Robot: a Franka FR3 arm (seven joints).
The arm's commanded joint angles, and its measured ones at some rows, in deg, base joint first. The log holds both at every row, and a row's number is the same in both.
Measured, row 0: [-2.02, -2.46, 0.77, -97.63, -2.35, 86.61, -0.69]
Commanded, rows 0 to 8: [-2.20, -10.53, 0.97, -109.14, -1.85, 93.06, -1.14]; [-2.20, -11.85, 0.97, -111.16, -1.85, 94.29, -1.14]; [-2.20, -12.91, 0.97, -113.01, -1.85, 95.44, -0.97]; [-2.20, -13.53, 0.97, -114.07, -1.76, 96.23, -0.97]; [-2.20, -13.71, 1.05, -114.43, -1.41, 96.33, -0.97]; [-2.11, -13.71, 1.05, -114.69, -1.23, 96.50, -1.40]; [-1.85, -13.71, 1.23, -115.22, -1.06, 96.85, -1.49]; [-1.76, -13.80, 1.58, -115.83, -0.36, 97.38, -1.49]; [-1.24, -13.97, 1.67, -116.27, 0.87, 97.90, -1.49]
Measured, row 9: [-1.93, -11.86, 1.14, -112.59, -1.88, 95.08, -0.78]
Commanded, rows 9 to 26: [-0.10, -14.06, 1.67, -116.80, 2.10, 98.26, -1.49]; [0.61, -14.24, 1.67, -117.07, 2.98, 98.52, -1.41]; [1.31, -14.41, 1.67, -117.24, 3.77, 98.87, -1.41]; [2.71, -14.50, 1.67, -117.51, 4.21, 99.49, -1.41]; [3.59, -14.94, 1.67, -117.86, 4.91, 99.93, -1.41]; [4.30, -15.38, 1.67, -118.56, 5.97, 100.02, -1.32]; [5.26, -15.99, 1.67, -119.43, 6.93, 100.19, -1.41]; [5.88, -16.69, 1.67, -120.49, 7.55, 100.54, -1.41]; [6.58, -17.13, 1.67, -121.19, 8.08, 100.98, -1.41]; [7.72, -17.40, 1.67, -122.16, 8.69, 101.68, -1.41]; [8.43, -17.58, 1.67, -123.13, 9.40, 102.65, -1.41]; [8.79, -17.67, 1.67, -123.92, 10.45, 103.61, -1.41]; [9.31, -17.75, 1.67, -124.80, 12.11, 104.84, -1.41]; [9.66, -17.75, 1.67, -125.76, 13.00, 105.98, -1.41]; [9.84, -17.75, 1.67, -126.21, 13.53, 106.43, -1.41]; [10.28, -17.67, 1.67, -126.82, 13.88, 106.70, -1.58]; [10.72, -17.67, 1.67, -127.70, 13.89, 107.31, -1.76]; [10.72, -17.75, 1.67, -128.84, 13.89, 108.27, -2.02]
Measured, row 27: [9.70, -15.82, 2.07, -124.37, 12.42, 104.96, -0.98]
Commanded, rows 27 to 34: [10.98, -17.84, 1.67, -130.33, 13.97, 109.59, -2.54]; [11.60, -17.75, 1.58, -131.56, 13.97, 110.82, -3.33]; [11.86, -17.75, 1.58, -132.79, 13.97, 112.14, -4.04]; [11.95, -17.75, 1.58, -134.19, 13.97, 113.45, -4.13]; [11.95, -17.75, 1.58, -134.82, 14.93, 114.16, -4.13]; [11.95, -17.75, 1.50, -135.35, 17.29, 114.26, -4.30]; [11.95, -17.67, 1.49, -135.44, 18.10, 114.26, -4.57]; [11.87, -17.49, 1.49, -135.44, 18.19, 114.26, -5.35]
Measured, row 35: [11.45, -15.87, 2.01, -133.08, 15.54, 112.66, -3.23]
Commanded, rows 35 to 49: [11.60, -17.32, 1.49, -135.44, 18.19, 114.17, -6.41]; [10.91, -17.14, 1.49, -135.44, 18.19, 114.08, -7.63]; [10.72, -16.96, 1.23, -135.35, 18.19, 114.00, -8.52]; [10.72, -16.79, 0.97, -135.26, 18.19, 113.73, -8.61]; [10.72, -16.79, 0.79, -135.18, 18.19, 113.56, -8.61]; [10.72, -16.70, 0.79, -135.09, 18.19, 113.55, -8.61]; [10.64, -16.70, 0.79, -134.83, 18.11, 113.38, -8.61]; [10.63, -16.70, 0.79, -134.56, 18.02, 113.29, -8.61]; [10.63, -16.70, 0.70, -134.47, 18.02, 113.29, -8.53]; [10.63, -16.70, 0.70, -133.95, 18.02, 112.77, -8.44]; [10.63, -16.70, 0.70, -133.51, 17.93, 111.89, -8.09]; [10.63, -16.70, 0.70, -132.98, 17.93, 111.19, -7.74]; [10.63, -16.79, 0.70, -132.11, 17.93, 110.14, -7.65]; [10.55, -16.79, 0.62, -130.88, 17.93, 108.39, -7.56]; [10.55, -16.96, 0.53, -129.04, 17.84, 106.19, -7.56]
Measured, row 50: [10.88, -16.23, 0.53, -132.84, 16.79, 111.57, -7.28]
